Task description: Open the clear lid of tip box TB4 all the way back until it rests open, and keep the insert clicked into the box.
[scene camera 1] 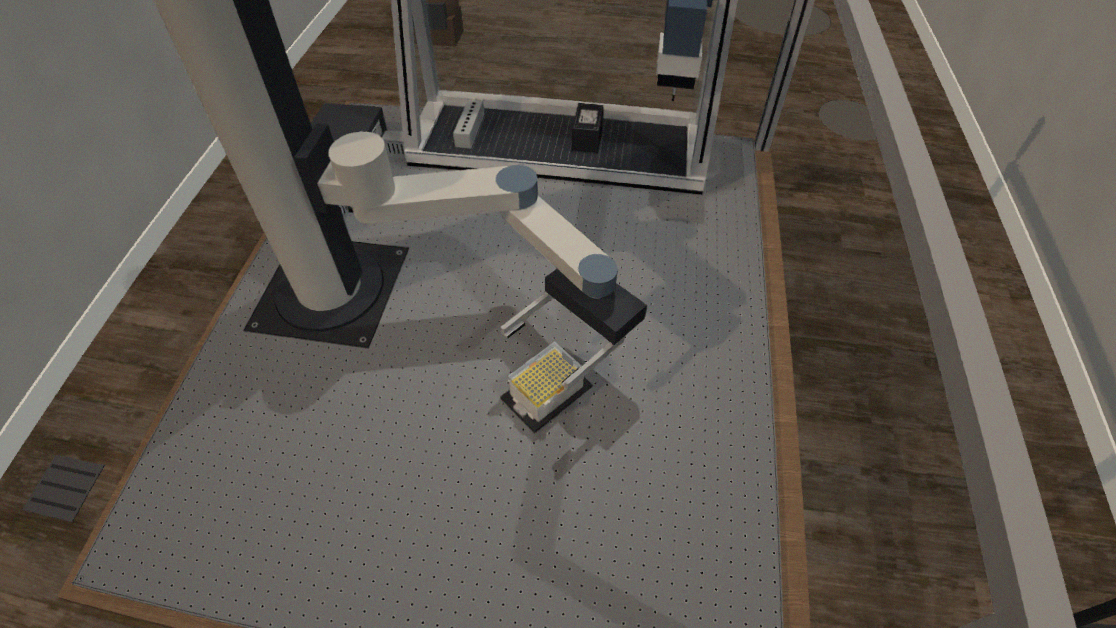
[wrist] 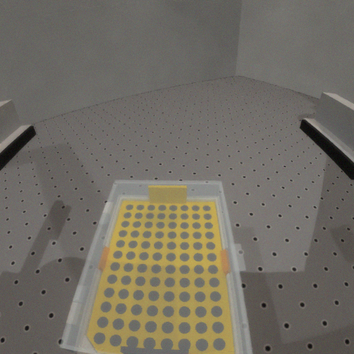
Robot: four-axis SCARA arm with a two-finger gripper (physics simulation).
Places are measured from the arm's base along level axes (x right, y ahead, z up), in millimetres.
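Where they show: gripper, fingertip midpoint: (scene camera 1: 533, 357); arm's base, link origin: (scene camera 1: 330, 290).
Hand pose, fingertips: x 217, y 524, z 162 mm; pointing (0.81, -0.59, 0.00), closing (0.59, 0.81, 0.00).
Note:
Each offset is from my fingertips to the top centre of the thing. "spot": to the spot under its first point. Level surfaces: height alone.
Tip box TB4 @(dx -19, dy +20, dz -72 mm) (scene camera 1: 531, 406) stands on a dark base plate @(spot: dx +60, dy +13, dz -141 mm) (scene camera 1: 536, 424), with its pale front wall and small light tabs at the near end. Its yellow insert @(dx -19, dy +20, dz -74 mm) (scene camera 1: 544, 376) (wrist: 167, 262) shows rows of grey holes and sits level inside, with orange clips on both sides. The clear lid (wrist: 204, 190) lies over the insert in the wrist view; whether it is fully shut is hard to tell. My gripper (scene camera 1: 540, 354) (wrist: 165, 105) is open wide and empty. Its fingers are above the box, spread wider than the box, and clear of it. No label is readable.
The box stands on a perforated grey table @(dz -149 mm) (scene camera 1: 374, 468). The arm's column has a dark base plate (scene camera 1: 269, 312) at the left. At the back is a white-framed tray (scene camera 1: 655, 152) with a white block @(spot: dx -747, dy -310, dz -55 mm) (scene camera 1: 468, 124) and a black box @(spot: dx -732, dy +9, dz -37 mm) (scene camera 1: 586, 132), under a hanging blue-white tool @(spot: dx -682, dy +211, dz +251 mm) (scene camera 1: 680, 46).

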